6 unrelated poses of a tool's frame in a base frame.
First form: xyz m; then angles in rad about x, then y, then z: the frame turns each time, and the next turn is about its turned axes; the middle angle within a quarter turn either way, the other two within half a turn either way.
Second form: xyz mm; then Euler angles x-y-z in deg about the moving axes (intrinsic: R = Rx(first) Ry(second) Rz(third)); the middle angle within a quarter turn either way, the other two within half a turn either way. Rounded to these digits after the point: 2 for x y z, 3 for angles.
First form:
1: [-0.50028 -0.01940 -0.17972 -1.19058 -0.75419 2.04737]
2: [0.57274 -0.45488 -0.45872 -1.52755 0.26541 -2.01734]
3: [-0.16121 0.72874 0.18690 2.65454 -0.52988 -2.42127]
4: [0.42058 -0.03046 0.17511 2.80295 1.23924 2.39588]
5: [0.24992 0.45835 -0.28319 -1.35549 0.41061 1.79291]
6: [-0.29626 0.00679 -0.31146 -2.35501 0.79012 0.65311]
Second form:
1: [-500.28 -19.40 -179.72 -68.215 -43.212 117.306]
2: [572.74 -454.88 -458.72 -87.522 15.207 -115.585]
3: [-161.21 728.74 186.90 152.094 -30.360 -138.729]
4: [420.58 -30.46 175.11 160.597 71.003 137.274]
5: [249.92 458.35 -283.19 -77.664 23.526 102.726]
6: [-296.26 6.79 -311.46 -134.932 45.271 37.420]
